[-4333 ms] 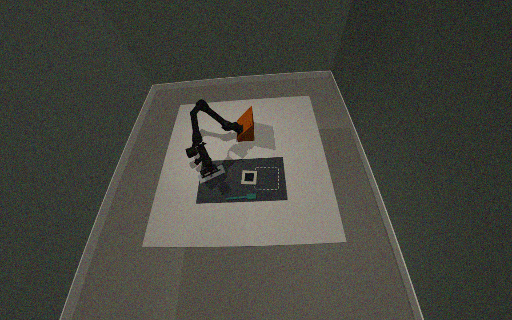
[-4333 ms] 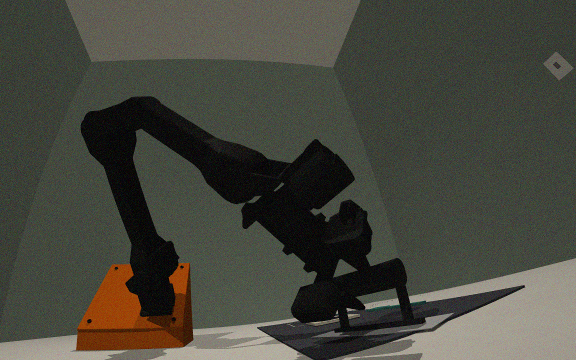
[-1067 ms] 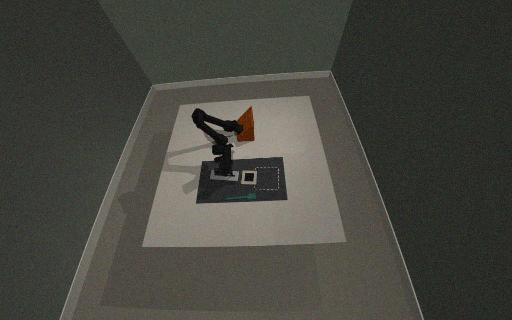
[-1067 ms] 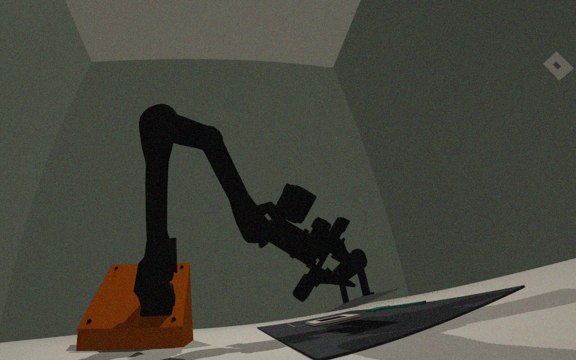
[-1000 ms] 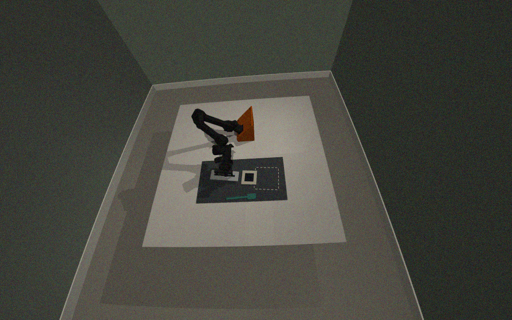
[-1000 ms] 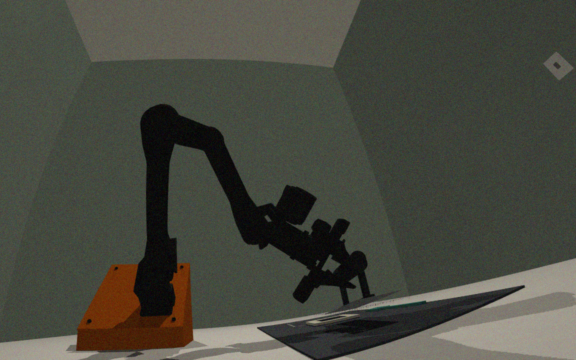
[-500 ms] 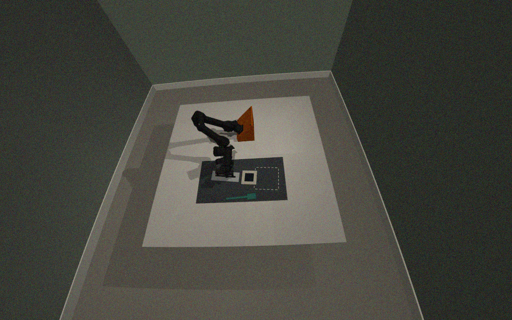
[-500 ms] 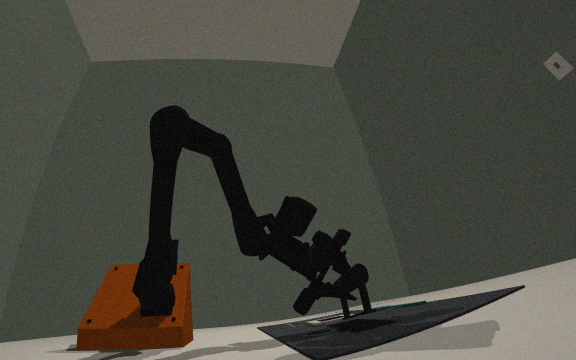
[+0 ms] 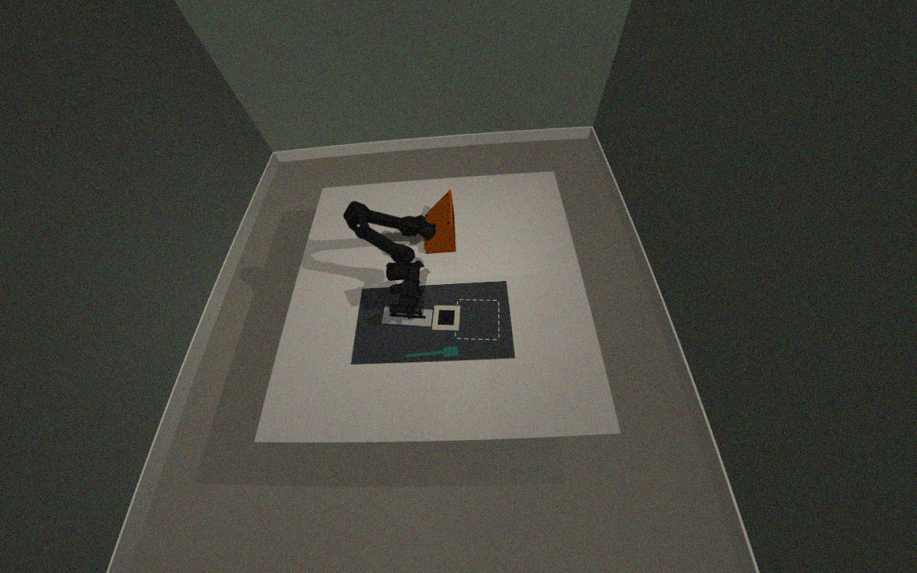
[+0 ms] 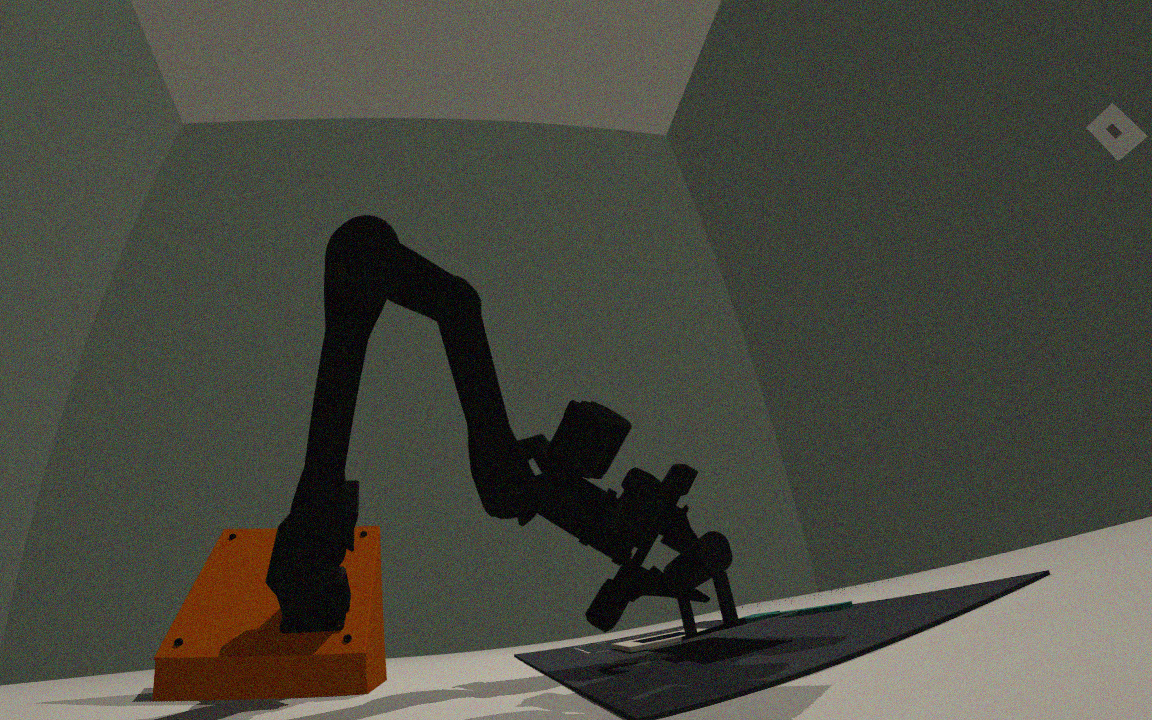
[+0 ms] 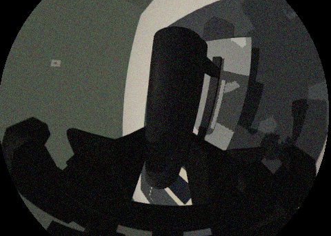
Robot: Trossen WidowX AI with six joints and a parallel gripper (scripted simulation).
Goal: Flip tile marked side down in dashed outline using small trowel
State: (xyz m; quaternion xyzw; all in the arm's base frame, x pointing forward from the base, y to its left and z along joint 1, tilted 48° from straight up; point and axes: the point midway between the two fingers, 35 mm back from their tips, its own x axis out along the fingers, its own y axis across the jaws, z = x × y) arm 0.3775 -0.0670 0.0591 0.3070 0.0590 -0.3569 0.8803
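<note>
Right now my gripper tip is 14 cm to the right of the white tile, 5 cm above it and 1 cm past it. Round my gripper tip: black-handled float: 2 cm behind, 1 cm below; then green trowel: 14 cm ahead, 10 cm to the left, 5 cm below.
</note>
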